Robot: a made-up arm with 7 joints. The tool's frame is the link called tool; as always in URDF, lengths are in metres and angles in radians. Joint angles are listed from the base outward.
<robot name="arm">
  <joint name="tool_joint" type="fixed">
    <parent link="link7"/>
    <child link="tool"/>
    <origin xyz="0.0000 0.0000 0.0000" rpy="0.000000 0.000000 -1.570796"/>
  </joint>
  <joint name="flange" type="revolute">
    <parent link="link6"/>
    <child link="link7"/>
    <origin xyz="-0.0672 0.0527 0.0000" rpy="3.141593 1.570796 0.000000"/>
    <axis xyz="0 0 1"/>
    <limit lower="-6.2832" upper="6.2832"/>
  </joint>
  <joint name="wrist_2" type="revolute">
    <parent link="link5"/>
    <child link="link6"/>
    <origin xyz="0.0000 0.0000 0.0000" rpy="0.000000 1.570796 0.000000"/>
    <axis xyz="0 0 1"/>
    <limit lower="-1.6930" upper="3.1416"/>
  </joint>
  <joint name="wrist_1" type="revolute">
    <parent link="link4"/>
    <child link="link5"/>
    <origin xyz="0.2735 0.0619 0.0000" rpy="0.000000 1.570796 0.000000"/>
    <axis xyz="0 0 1"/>
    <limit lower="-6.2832" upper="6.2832"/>
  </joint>
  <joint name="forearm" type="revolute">
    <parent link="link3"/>
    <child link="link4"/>
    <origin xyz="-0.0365 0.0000 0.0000" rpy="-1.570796 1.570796 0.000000"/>
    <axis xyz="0 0 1"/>
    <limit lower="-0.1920" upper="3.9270"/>
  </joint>
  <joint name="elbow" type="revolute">
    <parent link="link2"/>
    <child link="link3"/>
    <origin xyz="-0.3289 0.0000 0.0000" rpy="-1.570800 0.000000 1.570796"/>
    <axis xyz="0 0 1"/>
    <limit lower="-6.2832" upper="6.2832"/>
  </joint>
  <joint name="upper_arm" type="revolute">
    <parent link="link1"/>
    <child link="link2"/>
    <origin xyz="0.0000 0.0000 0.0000" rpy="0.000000 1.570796 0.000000"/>
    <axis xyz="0 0 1"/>
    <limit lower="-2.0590" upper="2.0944"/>
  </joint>
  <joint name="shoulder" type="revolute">
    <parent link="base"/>
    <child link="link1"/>
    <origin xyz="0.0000 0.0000 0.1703" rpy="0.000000 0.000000 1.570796"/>
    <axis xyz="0 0 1"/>
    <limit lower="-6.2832" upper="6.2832"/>
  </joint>
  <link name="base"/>
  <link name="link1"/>
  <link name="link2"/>
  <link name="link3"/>
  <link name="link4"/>
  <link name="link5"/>
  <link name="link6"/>
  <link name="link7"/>
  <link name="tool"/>
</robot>
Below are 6 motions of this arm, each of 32 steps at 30 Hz.
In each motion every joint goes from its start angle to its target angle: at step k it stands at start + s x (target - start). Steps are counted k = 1, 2, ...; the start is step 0. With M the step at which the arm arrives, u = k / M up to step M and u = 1 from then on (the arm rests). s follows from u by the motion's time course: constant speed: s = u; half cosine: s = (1 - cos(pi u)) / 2; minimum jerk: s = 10 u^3 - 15 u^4 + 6 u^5.
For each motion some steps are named. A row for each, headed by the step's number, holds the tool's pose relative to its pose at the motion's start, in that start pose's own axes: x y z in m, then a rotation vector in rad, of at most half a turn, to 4 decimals.
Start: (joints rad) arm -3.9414 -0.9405 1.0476 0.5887 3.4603 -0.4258 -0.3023
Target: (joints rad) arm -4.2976 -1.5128 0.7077 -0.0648 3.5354 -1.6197 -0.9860
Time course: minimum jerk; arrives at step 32
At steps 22, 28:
22: 0.1451 0.0400 -0.0351 -0.3828 1.0577 0.2961
28: 0.1562 0.0581 -0.0387 -0.5862 1.1163 0.4197

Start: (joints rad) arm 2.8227 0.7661 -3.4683 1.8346 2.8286 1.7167 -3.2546
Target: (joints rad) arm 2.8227 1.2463 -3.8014 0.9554 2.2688 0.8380 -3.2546
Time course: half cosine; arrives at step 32
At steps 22, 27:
22: 0.0942 0.0977 -0.1793 0.3655 -1.0638 -0.0864
27: 0.1340 0.1105 -0.2216 0.4150 -1.2810 -0.0761

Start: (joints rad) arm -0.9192 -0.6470 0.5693 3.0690 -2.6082 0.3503 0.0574
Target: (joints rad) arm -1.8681 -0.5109 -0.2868 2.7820 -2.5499 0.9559 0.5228
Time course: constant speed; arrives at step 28
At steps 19, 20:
19: 0.1915 -0.0865 -0.0939 -0.4996 0.1290 -0.6648
20: 0.1964 -0.0926 -0.0982 -0.5366 0.1395 -0.6953

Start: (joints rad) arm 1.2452 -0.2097 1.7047 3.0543 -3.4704 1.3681 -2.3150
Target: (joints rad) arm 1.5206 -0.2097 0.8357 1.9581 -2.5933 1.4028 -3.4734
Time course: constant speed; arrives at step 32
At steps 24, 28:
24: 0.0195 0.0595 -0.2542 -0.5451 -0.6064 -1.0029
28: 0.0559 0.0658 -0.2924 -0.6049 -0.7388 -1.2336

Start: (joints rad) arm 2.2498 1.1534 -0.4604 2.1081 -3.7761 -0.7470 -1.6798
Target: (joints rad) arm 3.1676 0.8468 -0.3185 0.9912 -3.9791 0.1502 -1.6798
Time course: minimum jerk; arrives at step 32
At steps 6, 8, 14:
6: -0.0154 -0.0091 -0.0115 0.0487 -0.0114 -0.0464
8: -0.0334 -0.0181 -0.0249 0.1035 -0.0254 -0.0992
14: -0.1338 -0.0409 -0.0984 0.3819 -0.1155 -0.3796

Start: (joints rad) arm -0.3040 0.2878 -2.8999 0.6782 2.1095 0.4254 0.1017
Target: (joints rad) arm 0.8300 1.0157 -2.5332 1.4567 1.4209 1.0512 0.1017
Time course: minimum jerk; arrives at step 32
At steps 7, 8, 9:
7: -0.0502 -0.0022 -0.0007 -0.0148 -0.1694 -0.1385
8: -0.0712 -0.0017 -0.0033 -0.0205 -0.2396 -0.1942
9: -0.0960 -0.0001 -0.0081 -0.0270 -0.3231 -0.2593

